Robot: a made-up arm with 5 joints.
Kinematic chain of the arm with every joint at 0, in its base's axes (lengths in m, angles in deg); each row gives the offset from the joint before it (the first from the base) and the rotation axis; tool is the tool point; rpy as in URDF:
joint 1: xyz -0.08 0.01 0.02 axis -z
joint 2: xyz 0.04 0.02 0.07 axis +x
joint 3: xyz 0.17 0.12 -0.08 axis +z
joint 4: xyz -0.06 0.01 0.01 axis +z
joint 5: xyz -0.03 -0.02 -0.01 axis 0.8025 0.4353 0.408
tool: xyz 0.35 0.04 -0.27 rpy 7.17 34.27 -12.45
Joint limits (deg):
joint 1: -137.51..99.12
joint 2: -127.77..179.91
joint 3: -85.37..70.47
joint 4: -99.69..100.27
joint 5: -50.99..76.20
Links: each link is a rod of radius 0.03 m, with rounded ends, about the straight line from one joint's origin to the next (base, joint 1, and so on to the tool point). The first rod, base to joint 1, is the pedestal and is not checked.
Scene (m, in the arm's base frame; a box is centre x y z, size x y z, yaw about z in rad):
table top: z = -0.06
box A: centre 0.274 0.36 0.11 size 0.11 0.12 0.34 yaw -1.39
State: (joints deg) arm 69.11 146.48 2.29 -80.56 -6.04
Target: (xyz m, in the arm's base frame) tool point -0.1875 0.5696 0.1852
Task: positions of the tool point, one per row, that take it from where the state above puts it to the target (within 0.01 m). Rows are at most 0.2 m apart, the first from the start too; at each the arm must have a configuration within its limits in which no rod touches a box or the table.
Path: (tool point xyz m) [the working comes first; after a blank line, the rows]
Joints at the target: -59.54 108.51 27.22 -71.15 12.98
Straight joint move there: touches box A.

1: 0.3719 0.0083 0.2720
2: 0.3909 0.0729 0.2918
3: 0.3931 0.1464 0.3173
4: 0.3750 0.2234 0.3480
5: 0.3351 0.2970 0.3830
6: 0.2740 0.3600 0.4208
7: 0.1395 0.4921 0.3560
8: -0.0233 0.5630 0.2757
9: -0.1875 0.5696 0.1852

